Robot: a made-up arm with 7 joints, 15 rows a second.
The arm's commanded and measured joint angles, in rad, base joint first. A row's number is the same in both.
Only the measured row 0 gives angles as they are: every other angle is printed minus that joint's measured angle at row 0.
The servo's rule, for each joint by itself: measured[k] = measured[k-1] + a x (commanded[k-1-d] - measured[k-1]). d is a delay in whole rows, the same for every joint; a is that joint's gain. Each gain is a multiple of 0.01, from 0.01 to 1. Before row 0 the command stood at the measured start. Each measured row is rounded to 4 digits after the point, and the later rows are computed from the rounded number. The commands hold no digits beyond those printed.
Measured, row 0:
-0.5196, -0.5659, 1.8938, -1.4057, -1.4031, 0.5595, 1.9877
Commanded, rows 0 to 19:
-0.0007, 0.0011, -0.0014, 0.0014, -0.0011, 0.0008, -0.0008
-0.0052, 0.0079, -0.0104, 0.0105, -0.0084, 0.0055, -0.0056
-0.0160, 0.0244, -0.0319, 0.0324, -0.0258, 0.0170, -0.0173
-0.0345, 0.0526, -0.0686, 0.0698, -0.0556, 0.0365, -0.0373
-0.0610, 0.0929, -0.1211, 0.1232, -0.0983, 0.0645, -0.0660
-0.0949, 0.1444, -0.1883, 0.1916, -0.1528, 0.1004, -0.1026
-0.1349, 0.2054, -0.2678, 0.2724, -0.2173, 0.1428, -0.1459
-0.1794, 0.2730, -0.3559, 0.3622, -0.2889, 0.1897, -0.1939
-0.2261, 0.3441, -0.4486, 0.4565, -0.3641, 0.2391, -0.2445
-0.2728, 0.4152, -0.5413, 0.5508, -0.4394, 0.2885, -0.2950
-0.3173, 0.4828, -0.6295, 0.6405, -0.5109, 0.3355, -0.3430
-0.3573, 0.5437, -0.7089, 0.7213, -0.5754, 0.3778, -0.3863
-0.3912, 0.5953, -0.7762, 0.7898, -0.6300, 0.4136, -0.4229
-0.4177, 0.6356, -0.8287, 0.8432, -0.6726, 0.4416, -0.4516
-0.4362, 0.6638, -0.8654, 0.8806, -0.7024, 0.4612, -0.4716
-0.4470, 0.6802, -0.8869, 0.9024, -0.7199, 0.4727, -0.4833
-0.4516, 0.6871, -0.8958, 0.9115, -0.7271, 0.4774, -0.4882
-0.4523, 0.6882, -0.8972, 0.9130, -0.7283, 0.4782, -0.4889
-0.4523, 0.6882, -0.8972, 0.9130, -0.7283, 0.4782, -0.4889
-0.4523, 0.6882, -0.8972, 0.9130, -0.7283, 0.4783, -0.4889
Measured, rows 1 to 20:
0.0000, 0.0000, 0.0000, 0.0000, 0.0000, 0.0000, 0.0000
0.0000, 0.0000, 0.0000, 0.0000, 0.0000, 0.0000, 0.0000
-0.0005, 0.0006, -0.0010, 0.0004, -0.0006, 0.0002, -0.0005
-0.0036, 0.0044, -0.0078, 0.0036, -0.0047, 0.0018, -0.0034
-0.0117, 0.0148, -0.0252, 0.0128, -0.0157, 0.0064, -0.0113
-0.0265, 0.0345, -0.0564, 0.0310, -0.0364, 0.0154, -0.0261
-0.0489, 0.0649, -0.1030, 0.0605, -0.0686, 0.0301, -0.0488
-0.0788, 0.1062, -0.1644, 0.1025, -0.1124, 0.0512, -0.0795
-0.1153, 0.1578, -0.2388, 0.1569, -0.1669, 0.0787, -0.1173
-0.1570, 0.2177, -0.3231, 0.2226, -0.2303, 0.1120, -0.1610
-0.2019, 0.2834, -0.4135, 0.2974, -0.2999, 0.1501, -0.2086
-0.2480, 0.3519, -0.5055, 0.3785, -0.3724, 0.1916, -0.2578
-0.2930, 0.4200, -0.5948, 0.4623, -0.4444, 0.2348, -0.3064
-0.3348, 0.4843, -0.6770, 0.5452, -0.5125, 0.2777, -0.3519
-0.3715, 0.5420, -0.7484, 0.6235, -0.5736, 0.3185, -0.3924
-0.4015, 0.5907, -0.8062, 0.6938, -0.6251, 0.3554, -0.4261
-0.4241, 0.6287, -0.8488, 0.7536, -0.6653, 0.3871, -0.4520
-0.4390, 0.6555, -0.8762, 0.8012, -0.6937, 0.4128, -0.4698
-0.4472, 0.6719, -0.8903, 0.8365, -0.7111, 0.4322, -0.4803
-0.4505, 0.6804, -0.8953, 0.8610, -0.7200, 0.4460, -0.4852
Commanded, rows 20 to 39:
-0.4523, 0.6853, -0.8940, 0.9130, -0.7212, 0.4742, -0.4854
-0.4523, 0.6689, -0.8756, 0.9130, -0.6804, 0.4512, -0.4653
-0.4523, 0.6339, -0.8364, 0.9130, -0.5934, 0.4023, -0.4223
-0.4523, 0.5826, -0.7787, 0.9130, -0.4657, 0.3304, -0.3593
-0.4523, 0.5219, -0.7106, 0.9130, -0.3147, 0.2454, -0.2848
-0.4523, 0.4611, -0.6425, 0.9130, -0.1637, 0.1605, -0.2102
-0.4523, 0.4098, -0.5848, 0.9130, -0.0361, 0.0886, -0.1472
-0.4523, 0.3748, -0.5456, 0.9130, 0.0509, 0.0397, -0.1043
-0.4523, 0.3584, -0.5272, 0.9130, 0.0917, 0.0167, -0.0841
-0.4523, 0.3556, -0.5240, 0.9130, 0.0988, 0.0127, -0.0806
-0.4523, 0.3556, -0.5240, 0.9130, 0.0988, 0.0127, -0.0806
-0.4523, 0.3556, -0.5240, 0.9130, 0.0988, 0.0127, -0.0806
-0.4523, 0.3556, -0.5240, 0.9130, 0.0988, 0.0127, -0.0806
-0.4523, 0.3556, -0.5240, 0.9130, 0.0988, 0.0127, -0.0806
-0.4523, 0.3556, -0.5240, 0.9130, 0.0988, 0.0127, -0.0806
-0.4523, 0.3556, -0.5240, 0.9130, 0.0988, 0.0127, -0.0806
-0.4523, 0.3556, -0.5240, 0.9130, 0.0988, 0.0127, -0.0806
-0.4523, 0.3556, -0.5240, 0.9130, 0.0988, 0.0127, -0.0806
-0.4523, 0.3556, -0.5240, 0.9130, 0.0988, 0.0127, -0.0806
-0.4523, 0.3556, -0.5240, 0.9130, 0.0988, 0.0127, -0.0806
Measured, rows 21 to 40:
-0.4517, 0.6845, -0.8967, 0.8776, -0.7243, 0.4557, -0.4873
-0.4521, 0.6864, -0.8971, 0.8889, -0.7264, 0.4625, -0.4882
-0.4522, 0.6858, -0.8949, 0.8966, -0.7237, 0.4660, -0.4866
-0.4523, 0.6770, -0.8810, 0.9018, -0.7012, 0.4616, -0.4745
-0.4523, 0.6546, -0.8489, 0.9054, -0.6451, 0.4438, -0.4447
-0.4523, 0.6172, -0.7984, 0.9078, -0.5518, 0.4098, -0.3960
-0.4523, 0.5676, -0.7352, 0.9095, -0.4285, 0.3605, -0.3326
-0.4523, 0.5122, -0.6685, 0.9106, -0.2908, 0.3005, -0.2628
-0.4523, 0.4590, -0.6082, 0.9114, -0.1584, 0.2369, -0.1969
-0.4523, 0.4152, -0.5631, 0.9119, -0.0496, 0.1777, -0.1441
-0.4523, 0.3857, -0.5373, 0.9123, 0.0239, 0.1294, -0.1099
-0.4523, 0.3700, -0.5277, 0.9125, 0.0628, 0.0944, -0.0932
-0.4523, 0.3625, -0.5250, 0.9127, 0.0815, 0.0699, -0.0860
-0.4523, 0.3589, -0.5243, 0.9128, 0.0905, 0.0527, -0.0829
-0.4523, 0.3572, -0.5241, 0.9129, 0.0948, 0.0407, -0.0816
-0.4523, 0.3564, -0.5240, 0.9129, 0.0969, 0.0323, -0.0810
-0.4523, 0.3560, -0.5240, 0.9129, 0.0979, 0.0264, -0.0808
-0.4523, 0.3558, -0.5240, 0.9129, 0.0984, 0.0223, -0.0807
-0.4523, 0.3557, -0.5240, 0.9129, 0.0986, 0.0194, -0.0806
-0.4523, 0.3556, -0.5240, 0.9129, 0.0987, 0.0174, -0.0806

